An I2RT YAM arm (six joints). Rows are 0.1 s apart.
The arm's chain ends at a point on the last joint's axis. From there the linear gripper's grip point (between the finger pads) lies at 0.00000 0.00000 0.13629 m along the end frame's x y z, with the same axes.
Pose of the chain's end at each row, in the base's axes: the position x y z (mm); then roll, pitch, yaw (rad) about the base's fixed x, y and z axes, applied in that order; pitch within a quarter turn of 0, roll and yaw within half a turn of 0:
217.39 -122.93 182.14 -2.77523 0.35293 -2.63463
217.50 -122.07 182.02 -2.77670 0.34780 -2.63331
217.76 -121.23 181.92 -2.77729 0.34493 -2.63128
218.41 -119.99 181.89 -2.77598 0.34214 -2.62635
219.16 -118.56 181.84 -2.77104 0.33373 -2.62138
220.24 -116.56 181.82 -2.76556 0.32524 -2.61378
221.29 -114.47 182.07 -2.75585 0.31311 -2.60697
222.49 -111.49 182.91 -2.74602 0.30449 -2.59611
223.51 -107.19 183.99 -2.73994 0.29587 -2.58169
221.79 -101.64 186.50 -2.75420 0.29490 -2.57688
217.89 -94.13 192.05 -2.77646 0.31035 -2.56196
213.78 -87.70 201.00 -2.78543 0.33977 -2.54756
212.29 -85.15 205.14 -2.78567 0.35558 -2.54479
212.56 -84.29 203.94 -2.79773 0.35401 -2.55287
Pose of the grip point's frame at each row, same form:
279.54 -144.26 62.74 -2.77523 0.35293 -2.63463
279.08 -143.44 62.33 -2.77670 0.34780 -2.63331
279.05 -142.57 62.08 -2.77729 0.34493 -2.63128
279.58 -141.35 61.99 -2.77598 0.34214 -2.62635
279.80 -140.70 61.81 -2.77104 0.33373 -2.62138
280.44 -139.40 61.70 -2.76556 0.32524 -2.61378
280.89 -138.78 61.93 -2.75585 0.31311 -2.60697
281.97 -136.82 62.93 -2.74602 0.30449 -2.59611
282.80 -132.91 64.00 -2.73994 0.29587 -2.58169
280.33 -125.50 65.76 -2.75420 0.29490 -2.57688
277.07 -113.55 70.83 -2.77646 0.31035 -2.56196
275.66 -103.25 80.57 -2.78543 0.33977 -2.54756
275.77 -99.44 85.38 -2.78567 0.35558 -2.54479
275.07 -97.80 83.59 -2.79773 0.35401 -2.55287

